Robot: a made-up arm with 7 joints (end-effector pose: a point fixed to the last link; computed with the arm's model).
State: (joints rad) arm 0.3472 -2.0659 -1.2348 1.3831 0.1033 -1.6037 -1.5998
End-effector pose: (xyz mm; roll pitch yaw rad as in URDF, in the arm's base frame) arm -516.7 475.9 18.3 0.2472 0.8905 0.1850
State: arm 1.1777 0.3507 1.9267 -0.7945 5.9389 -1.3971 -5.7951
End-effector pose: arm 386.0 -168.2 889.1 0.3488 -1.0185 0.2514
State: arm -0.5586 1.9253 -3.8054 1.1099 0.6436 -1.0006 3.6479
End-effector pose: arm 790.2 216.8 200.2 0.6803 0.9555 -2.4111
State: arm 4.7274 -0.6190 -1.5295 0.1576 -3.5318 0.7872 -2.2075
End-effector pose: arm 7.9 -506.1 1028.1 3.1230 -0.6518 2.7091
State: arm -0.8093 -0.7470 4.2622 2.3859 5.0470 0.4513 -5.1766
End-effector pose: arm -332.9 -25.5 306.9 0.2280 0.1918 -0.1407
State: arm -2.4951 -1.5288 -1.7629 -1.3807 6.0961 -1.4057 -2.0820
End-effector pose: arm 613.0 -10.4 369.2 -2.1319 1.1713 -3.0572
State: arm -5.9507 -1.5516 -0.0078 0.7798 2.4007 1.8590 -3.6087
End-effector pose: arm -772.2 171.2 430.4 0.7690 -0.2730 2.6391
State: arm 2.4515 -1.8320 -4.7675 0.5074 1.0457 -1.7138 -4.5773
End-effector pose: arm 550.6 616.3 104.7 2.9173 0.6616 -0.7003
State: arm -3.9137 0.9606 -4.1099 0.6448 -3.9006 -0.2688 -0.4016
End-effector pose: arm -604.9 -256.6 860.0 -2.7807 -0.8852 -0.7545
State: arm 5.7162 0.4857 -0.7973 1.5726 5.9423 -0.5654 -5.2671
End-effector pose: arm 318.9 508.5 608.9 1.8781 1.1998 -0.2126
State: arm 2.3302 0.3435 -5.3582 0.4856 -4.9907 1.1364 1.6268
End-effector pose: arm -387.0 -74.6 1028.6 2.1531 -0.7798 0.0070
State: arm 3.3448 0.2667 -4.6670 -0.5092 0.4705 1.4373 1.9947
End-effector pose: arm -190.0 -44.8 1098.2 2.3352 -0.3324 -0.9430
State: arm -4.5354 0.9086 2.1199 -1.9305 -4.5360 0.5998 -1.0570
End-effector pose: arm 273.0 -434.7 365.4 1.2193 -1.0695 -1.0662
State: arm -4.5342 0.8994 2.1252 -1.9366 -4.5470 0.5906 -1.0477
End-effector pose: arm 271.4 -433.7 365.9 1.1896 -1.0699 -1.0507
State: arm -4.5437 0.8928 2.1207 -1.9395 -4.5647 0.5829 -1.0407
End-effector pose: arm 276.4 -429.5 369.1 1.1875 -1.0696 -1.0481
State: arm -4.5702 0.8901 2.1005 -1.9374 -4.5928 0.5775 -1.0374
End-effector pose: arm 291.7 -419.8 376.5 1.2286 -1.0679 -1.0655
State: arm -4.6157 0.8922 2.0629 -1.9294 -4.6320 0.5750 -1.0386
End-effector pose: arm 317.5 -402.8 388.8 1.3181 -1.0609 -1.1042
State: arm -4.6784 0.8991 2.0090 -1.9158 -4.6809 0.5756 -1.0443
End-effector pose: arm 351.0 -377.5 405.9 1.4490 -1.0426 -1.1579
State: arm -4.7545 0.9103 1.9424 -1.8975 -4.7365 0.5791 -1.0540
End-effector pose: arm 387.7 -343.8 427.2 1.6025 -1.0072 -1.2112
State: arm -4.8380 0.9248 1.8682 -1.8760 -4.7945 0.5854 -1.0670
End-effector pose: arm 422.3 -304.0 451.5 1.7558 -0.9536 -1.2479
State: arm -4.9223 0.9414 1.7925 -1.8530 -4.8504 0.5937 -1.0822
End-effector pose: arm 451.2 -261.8 476.7 1.8915 -0.8863 -1.2593
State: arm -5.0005 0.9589 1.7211 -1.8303 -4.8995 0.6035 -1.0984
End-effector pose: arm 472.3 -222.2 500.8 2.0033 -0.8143 -1.2489
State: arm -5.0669 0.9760 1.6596 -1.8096 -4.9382 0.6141 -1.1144
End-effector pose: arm 486.3 -189.2 521.5 2.0907 -0.7467 -1.2263
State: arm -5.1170 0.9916 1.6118 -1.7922 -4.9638 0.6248 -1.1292
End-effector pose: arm 494.7 -165.5 537.3 2.1562 -0.6912 -1.2027
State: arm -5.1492 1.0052 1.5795 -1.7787 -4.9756 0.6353 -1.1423
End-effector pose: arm 499.4 -151.8 547.5 2.2027 -0.6517 -1.1859
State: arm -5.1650 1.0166 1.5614 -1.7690 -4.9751 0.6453 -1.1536
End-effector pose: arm 501.9 -146.9 552.6 2.2341 -0.6282 -1.1791
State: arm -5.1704 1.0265 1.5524 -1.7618 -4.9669 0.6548 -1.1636
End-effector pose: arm 503.3 -147.2 554.3 2.2560 -0.6152 -1.1795
